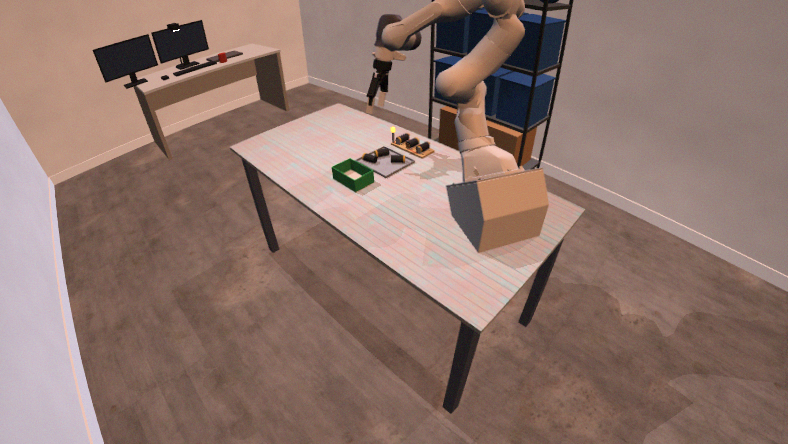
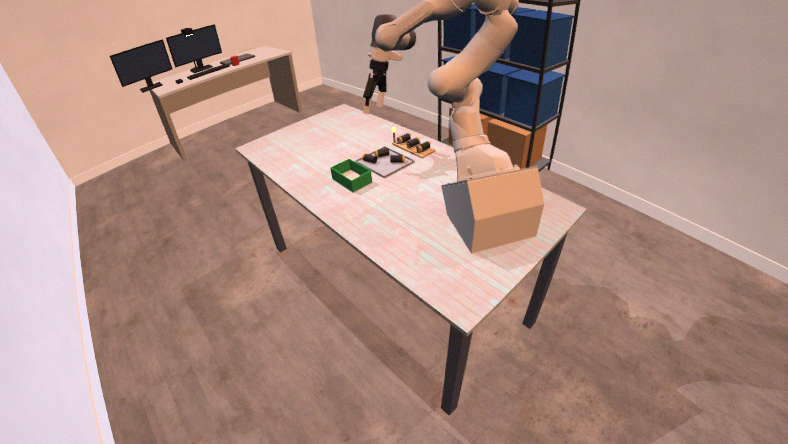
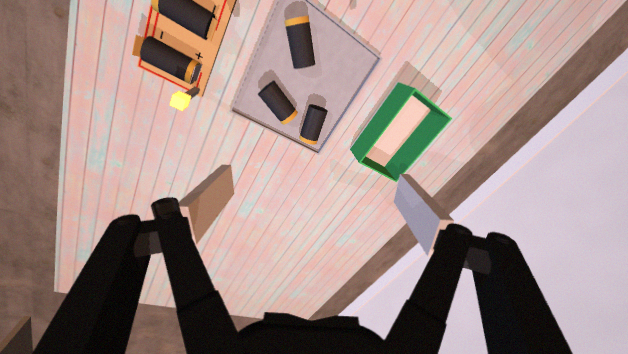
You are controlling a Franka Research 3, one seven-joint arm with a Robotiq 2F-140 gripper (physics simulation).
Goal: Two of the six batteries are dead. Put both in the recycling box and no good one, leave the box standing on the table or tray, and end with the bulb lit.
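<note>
The green recycling box (image 1: 352, 175) (image 2: 351, 175) (image 3: 378, 125) stands on the table, with no battery in it. Beside it lies the grey tray (image 1: 388, 169) (image 2: 387, 169) (image 3: 340, 70). Three black batteries with orange bands lie on the tray: one battery (image 3: 300, 44), a second battery (image 3: 277, 102) and a third battery (image 3: 314, 123). The wooden holder (image 1: 403, 147) (image 2: 404, 147) (image 3: 210, 65) carries three more batteries; one holder battery (image 3: 167, 57) is nearest the bulb. The bulb (image 1: 392, 130) (image 2: 393, 130) (image 3: 180, 100) glows yellow. My gripper (image 1: 374, 110) (image 2: 373, 110) (image 3: 314, 184) is open and empty, high above the table's far end.
A large tan angular block (image 1: 510, 212) (image 2: 504, 212) stands at the table's near end, beside the arm base. A shelf rack (image 1: 532, 104) with blue bins (image 1: 524, 99) stands behind the table. A desk (image 1: 270, 53) with two monitors stands at the far left.
</note>
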